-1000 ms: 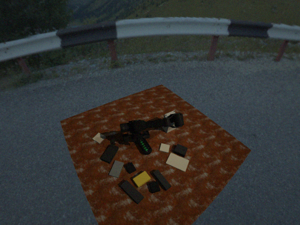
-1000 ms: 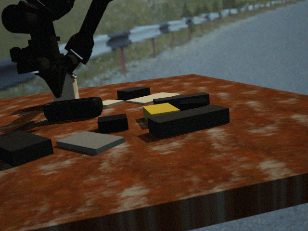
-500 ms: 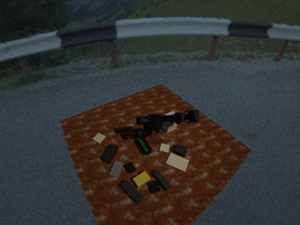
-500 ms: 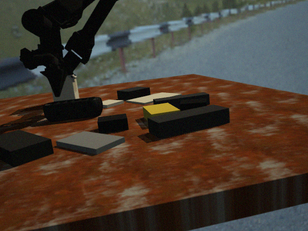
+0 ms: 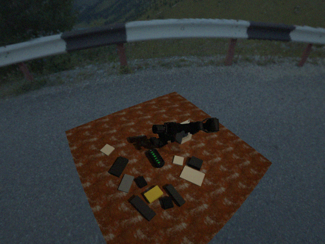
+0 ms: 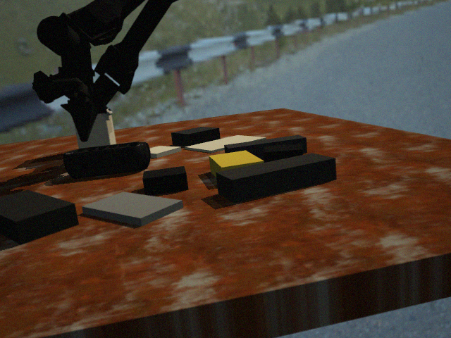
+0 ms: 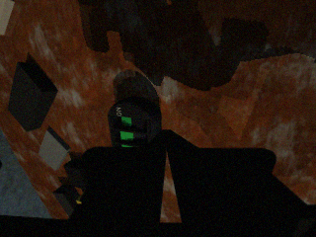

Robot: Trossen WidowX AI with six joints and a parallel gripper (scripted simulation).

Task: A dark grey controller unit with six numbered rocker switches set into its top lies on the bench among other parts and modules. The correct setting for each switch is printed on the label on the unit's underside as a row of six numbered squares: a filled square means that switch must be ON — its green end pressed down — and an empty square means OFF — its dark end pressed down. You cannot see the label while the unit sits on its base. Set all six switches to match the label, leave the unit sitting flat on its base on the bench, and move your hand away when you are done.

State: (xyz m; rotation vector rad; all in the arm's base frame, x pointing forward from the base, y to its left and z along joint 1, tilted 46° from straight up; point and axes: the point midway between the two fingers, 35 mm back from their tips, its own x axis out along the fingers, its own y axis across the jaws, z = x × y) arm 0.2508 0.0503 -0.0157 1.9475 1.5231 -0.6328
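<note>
Right now the cream tile is 90 mm behind my gripper tip, 130 mm to the left of it and 50 mm below it. Round my gripper tip: cream plate 110 mm behind, 290 mm to the left, 60 mm below; then grey plate 310 mm ahead, 120 mm to the left, 50 mm below; then yellow block 190 mm ahead, 270 mm to the left, 40 mm below.
</note>
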